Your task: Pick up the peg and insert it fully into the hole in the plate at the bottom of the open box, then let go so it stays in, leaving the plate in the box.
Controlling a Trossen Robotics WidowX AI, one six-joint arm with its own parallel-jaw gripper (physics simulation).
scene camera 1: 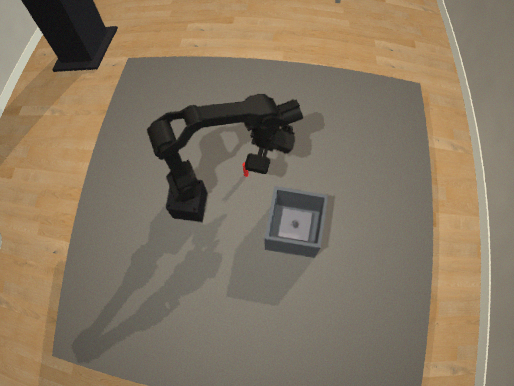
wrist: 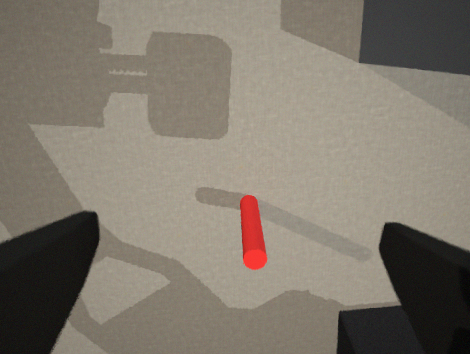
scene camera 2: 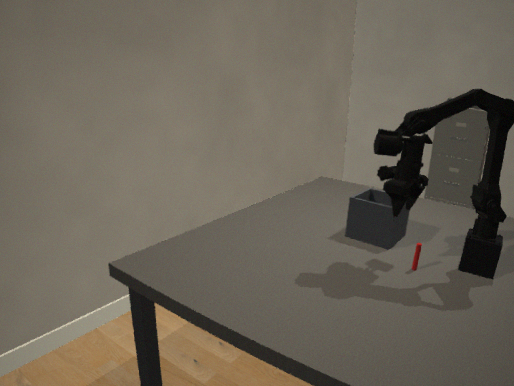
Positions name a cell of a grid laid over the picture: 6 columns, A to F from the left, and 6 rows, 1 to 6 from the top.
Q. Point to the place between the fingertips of my gripper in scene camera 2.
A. E4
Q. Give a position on a red peg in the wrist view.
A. D5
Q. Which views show the pale plate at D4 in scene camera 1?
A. Scene camera 1 only.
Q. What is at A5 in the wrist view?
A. My gripper.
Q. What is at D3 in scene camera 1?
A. My gripper.
